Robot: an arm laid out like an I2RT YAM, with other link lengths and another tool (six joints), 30 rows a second.
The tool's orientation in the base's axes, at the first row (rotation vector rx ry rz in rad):
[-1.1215, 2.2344, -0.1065]
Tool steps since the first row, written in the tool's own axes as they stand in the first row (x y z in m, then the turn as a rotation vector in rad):
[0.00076, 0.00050, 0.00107, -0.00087, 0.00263, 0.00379]
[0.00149, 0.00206, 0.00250, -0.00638, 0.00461, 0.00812]
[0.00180, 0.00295, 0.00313, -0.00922, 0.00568, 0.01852]
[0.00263, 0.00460, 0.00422, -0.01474, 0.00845, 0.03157]
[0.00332, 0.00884, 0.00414, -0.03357, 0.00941, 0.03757]
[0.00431, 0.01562, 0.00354, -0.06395, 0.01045, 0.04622]
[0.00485, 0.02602, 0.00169, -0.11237, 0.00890, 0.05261]
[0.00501, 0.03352, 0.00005, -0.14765, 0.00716, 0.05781]
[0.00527, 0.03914, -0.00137, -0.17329, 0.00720, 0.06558]
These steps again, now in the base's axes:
[-0.00008, -0.00004, -0.00140, 0.00070, 0.00307, -0.00348]
[-0.00067, 0.00069, -0.00343, 0.00421, 0.00931, -0.00486]
[-0.00107, 0.00115, -0.00439, 0.01061, 0.01417, -0.01212]
[-0.00197, 0.00179, -0.00623, 0.01852, 0.02265, -0.02073]
[-0.00527, 0.00395, -0.00793, 0.02954, 0.03851, -0.01646]
[-0.01076, 0.00740, -0.01022, 0.04711, 0.06358, -0.00858]
[-0.01929, 0.01323, -0.01251, 0.07314, 0.10002, 0.01096]
[-0.02551, 0.01754, -0.01380, 0.09284, 0.12630, 0.02497]
[-0.03034, 0.02063, -0.01468, 0.10851, 0.14702, 0.03152]

